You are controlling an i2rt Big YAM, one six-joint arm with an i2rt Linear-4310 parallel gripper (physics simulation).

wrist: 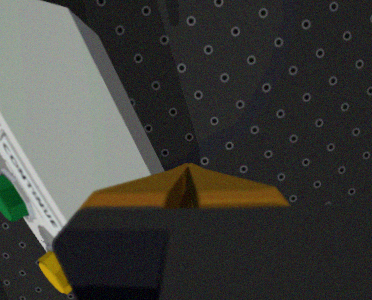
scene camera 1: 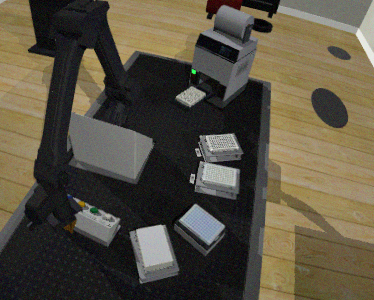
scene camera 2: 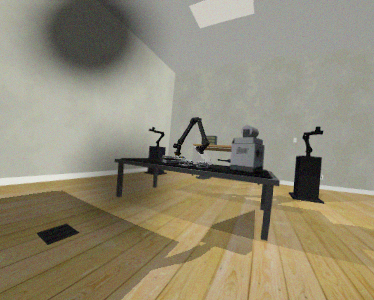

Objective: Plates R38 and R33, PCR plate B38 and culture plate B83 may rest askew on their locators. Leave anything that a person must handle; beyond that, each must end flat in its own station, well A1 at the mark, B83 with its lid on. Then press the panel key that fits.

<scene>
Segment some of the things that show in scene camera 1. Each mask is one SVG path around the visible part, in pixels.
My gripper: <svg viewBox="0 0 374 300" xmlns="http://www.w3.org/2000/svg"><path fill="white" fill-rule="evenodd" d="M67 196L63 204L55 206L55 209L46 218L46 221L49 222L56 232L64 228L72 234L77 222L75 214L80 211L83 212L83 210L73 198L68 199Z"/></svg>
A plain white plate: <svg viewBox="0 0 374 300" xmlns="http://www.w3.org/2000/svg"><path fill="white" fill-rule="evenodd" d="M163 225L136 229L136 238L145 272L173 266L173 259Z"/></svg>
</scene>
